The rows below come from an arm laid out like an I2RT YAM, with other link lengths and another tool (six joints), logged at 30 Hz.
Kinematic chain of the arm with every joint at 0, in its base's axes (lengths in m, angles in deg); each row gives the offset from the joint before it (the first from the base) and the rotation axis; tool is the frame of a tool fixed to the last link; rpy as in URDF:
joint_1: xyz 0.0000 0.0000 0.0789 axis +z
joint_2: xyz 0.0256 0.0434 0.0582 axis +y
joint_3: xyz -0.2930 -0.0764 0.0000 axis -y
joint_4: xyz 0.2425 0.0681 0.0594 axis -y
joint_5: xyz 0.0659 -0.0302 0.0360 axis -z
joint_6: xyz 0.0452 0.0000 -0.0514 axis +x
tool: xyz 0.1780 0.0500 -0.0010 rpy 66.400 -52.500 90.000
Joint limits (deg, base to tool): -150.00..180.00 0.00..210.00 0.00..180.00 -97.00..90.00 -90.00..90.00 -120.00..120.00
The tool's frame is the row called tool.
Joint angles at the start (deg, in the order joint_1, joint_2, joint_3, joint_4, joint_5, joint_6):
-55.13 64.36 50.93 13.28 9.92 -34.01
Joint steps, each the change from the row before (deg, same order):
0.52 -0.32 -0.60 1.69 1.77 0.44
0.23 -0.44 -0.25 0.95 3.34 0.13
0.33 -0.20 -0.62 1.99 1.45 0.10
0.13 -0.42 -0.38 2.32 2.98 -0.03
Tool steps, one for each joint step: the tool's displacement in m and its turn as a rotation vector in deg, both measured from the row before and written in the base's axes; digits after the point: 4 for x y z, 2 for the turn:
-0.0026 -0.0012 0.0056 -0.96 -1.23 -1.25
-0.0104 -0.0050 0.0058 -0.82 -0.87 -3.10
-0.0029 -0.0014 0.0058 -1.19 -1.08 -1.11
-0.0103 -0.0041 0.0111 -1.76 -1.58 -2.84

